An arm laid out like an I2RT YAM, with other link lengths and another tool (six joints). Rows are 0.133 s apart.
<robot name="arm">
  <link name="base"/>
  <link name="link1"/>
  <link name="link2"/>
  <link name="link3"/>
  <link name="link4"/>
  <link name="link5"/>
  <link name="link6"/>
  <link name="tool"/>
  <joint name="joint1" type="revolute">
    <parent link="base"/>
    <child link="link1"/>
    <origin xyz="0 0 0.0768" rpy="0 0 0"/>
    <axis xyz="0 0 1"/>
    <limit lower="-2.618" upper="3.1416"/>
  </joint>
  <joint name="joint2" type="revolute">
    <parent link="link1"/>
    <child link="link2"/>
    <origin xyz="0.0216 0.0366 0.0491" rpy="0 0 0"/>
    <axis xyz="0 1 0"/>
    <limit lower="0" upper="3.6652"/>
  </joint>
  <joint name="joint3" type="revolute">
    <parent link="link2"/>
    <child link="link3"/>
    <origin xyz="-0.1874 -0.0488 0" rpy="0 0 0"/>
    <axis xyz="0 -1 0"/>
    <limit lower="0" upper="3.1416"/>
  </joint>
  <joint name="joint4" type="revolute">
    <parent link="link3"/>
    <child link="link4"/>
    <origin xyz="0.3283 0.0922 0.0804" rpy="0 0 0"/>
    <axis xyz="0 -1 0"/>
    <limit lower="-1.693" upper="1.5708"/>
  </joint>
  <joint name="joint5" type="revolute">
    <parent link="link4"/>
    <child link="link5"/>
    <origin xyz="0.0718 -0.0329 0.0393" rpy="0 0 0"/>
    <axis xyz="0 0 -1"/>
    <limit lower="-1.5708" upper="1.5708"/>
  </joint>
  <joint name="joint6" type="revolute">
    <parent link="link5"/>
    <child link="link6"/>
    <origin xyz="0.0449 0 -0.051" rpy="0 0 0"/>
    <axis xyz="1 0 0"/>
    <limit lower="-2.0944" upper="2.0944"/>
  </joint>
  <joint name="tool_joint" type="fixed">
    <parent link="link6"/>
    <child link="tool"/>
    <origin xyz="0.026 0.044 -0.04" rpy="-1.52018 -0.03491 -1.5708"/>
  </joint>
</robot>
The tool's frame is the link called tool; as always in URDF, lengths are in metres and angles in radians.
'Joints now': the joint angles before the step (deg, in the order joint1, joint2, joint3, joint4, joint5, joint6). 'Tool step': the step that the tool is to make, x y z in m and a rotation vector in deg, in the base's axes. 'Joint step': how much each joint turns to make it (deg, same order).
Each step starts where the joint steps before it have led.
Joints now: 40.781, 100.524, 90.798, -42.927, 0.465, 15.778
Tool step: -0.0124, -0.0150, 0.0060, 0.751, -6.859, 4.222
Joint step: -0.001, -8.910, -8.862, 5.702, 0.259, -5.749
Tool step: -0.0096, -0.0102, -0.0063, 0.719, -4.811, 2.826
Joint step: 0.083, -6.600, -8.046, 5.602, -0.112, -3.778
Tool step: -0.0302, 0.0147, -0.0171, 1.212, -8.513, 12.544
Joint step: 4.655, -4.322, -7.857, 10.443, -2.989, -8.817
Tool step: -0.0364, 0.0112, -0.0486, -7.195, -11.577, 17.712
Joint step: 6.665, 0.335, -6.801, 8.418, -1.328, -17.375
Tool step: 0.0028, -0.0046, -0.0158, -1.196, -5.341, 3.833
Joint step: 0.047, -0.720, -3.427, 4.612, -0.412, -6.235
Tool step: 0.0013, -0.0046, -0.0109, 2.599, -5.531, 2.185
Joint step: -0.161, -3.338, -6.045, 7.878, -0.641, -3.584
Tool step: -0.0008, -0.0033, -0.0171, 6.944, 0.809, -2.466
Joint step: -1.050, -2.631, -7.274, 10.040, -0.789, 5.109
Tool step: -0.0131, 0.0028, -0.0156, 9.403, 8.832, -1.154
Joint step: -0.527, -0.194, -5.427, 8.546, -3.889, 12.307
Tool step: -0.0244, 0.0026, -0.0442, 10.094, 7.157, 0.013
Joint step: 1.385, 6.640, -6.874, 19.086, -1.971, 12.017
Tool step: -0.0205, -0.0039, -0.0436, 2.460, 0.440, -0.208
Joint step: 2.239, 9.758, -2.258, 14.140, 2.007, 2.344
